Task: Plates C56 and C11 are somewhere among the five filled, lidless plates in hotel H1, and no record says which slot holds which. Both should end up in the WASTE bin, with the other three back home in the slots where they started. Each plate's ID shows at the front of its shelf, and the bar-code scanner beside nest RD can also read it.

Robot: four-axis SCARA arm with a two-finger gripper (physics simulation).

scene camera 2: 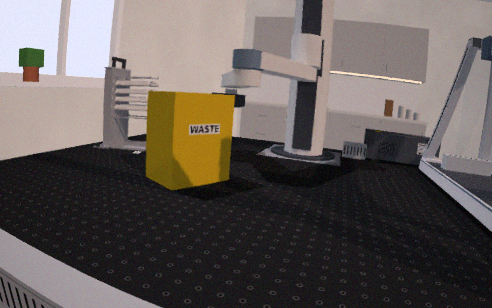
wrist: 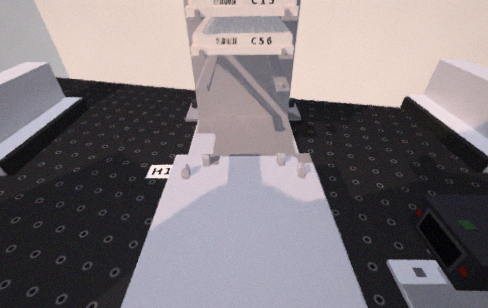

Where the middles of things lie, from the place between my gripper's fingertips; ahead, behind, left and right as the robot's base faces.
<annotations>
I see my gripper 17 cm to the left of the plate C56 [wrist: 226,35], 4 cm short of it and 1 cm above it.
</annotations>
